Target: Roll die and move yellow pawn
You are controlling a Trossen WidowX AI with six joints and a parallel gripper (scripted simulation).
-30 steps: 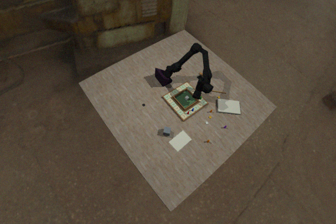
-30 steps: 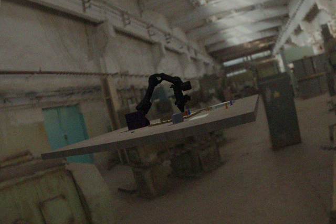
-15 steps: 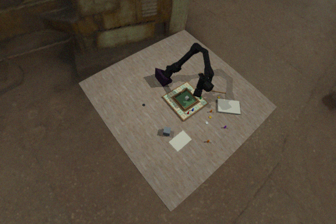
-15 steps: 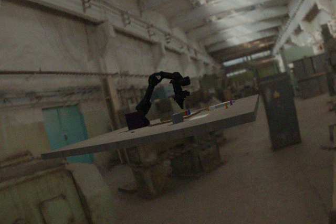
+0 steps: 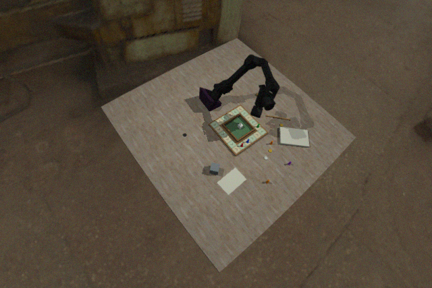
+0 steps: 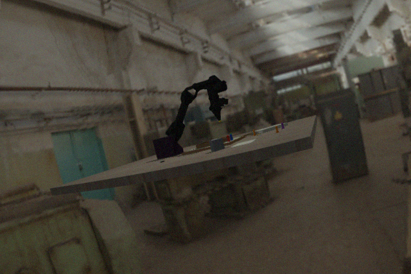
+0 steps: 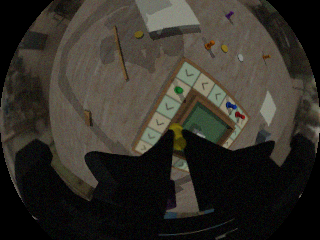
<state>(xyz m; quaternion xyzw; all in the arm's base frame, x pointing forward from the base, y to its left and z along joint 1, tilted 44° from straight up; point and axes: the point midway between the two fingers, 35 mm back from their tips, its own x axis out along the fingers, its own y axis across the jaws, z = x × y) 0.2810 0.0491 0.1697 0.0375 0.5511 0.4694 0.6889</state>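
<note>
The grey-white die is 110 mm below my gripper tip, 100 mm to the right of it and 10 mm behind it. From my gripper tip the other things lie so: yellow pawn (10 mm above); then green pawn (110 mm below, 40 mm ahead, 10 mm to the left); then green felt tray (130 mm below, 110 mm to the right, 10 mm behind).
</note>
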